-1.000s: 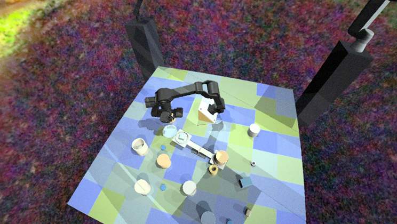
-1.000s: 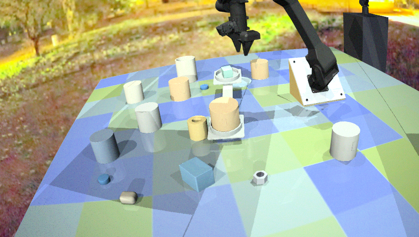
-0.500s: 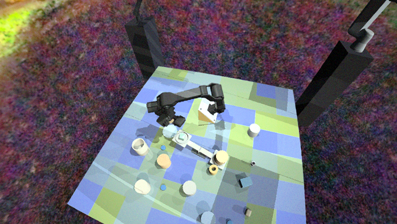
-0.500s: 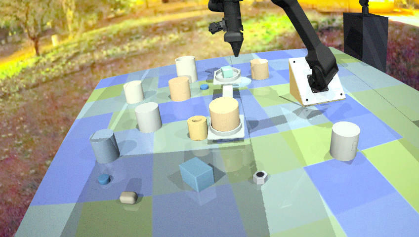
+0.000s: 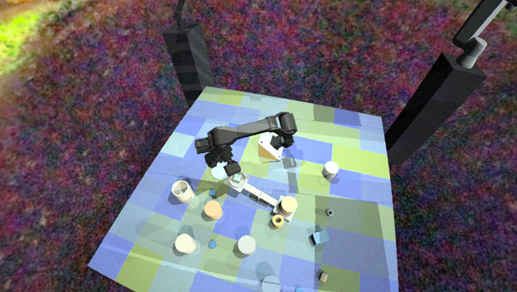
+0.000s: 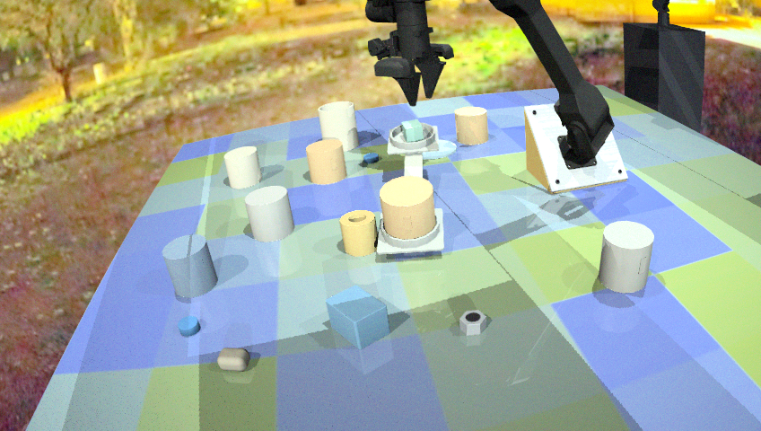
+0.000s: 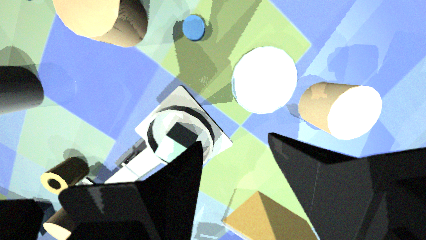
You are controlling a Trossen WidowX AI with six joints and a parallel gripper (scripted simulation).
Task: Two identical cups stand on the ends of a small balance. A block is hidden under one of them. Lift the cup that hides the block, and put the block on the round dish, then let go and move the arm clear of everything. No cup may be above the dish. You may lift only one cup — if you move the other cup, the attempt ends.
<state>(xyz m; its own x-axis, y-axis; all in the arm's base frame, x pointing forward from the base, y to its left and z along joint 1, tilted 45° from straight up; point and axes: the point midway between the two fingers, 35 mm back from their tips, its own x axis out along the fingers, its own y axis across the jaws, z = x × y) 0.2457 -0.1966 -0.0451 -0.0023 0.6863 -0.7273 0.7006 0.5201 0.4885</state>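
Now: the teal block 3 cm ahead of my gripper tip, 5 cm to the left of it and 4 cm below it. The rest, counted from my gripper tip: balance: 6 cm ahead, 17 cm to the left, 10 cm below; then balance beam: 6 cm ahead, 17 cm to the left, 9 cm below; then round pale-blue dish: 3 cm behind, 7 cm to the right, 12 cm below.
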